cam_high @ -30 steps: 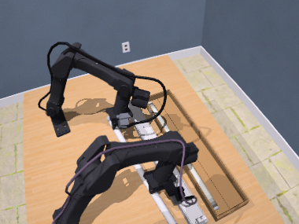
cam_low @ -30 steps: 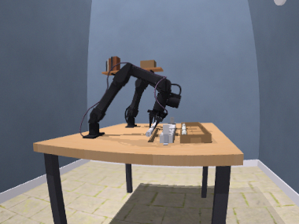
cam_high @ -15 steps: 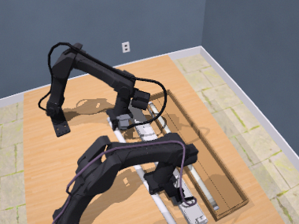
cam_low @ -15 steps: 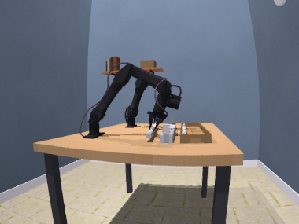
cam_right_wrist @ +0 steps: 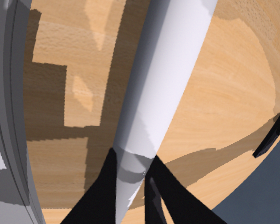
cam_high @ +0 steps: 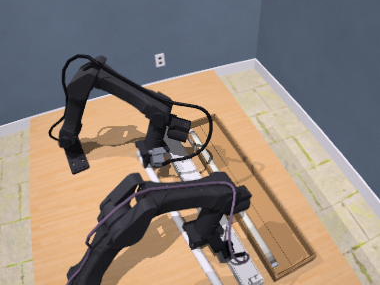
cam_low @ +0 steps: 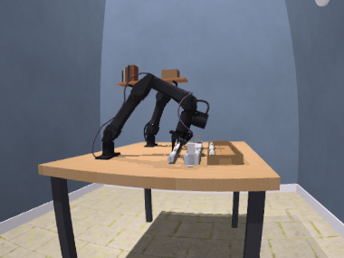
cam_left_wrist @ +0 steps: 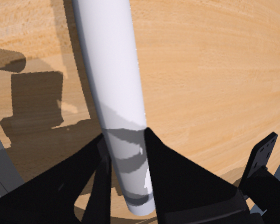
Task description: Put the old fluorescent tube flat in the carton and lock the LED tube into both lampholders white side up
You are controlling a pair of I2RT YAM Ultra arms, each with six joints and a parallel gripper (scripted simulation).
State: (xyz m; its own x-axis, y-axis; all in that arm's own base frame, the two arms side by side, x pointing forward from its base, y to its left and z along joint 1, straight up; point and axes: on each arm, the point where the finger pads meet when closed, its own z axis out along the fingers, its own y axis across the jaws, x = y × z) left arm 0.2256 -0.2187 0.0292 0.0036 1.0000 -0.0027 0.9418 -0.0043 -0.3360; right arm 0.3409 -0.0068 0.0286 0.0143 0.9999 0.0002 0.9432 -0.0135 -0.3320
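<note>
Now: right hand 30 mm past the LED tube, 120 mm to the right of it and 10 mm above it. From my right hand the other things lie so: light fixture 70 mm ahead, 140 mm to the left, 30 mm above; old fluorescent tube 160 mm ahead, 160 mm to the left, 10 mm below; lampholder 120 mm ahead, 160 mm to the right, 40 mm above.
</note>
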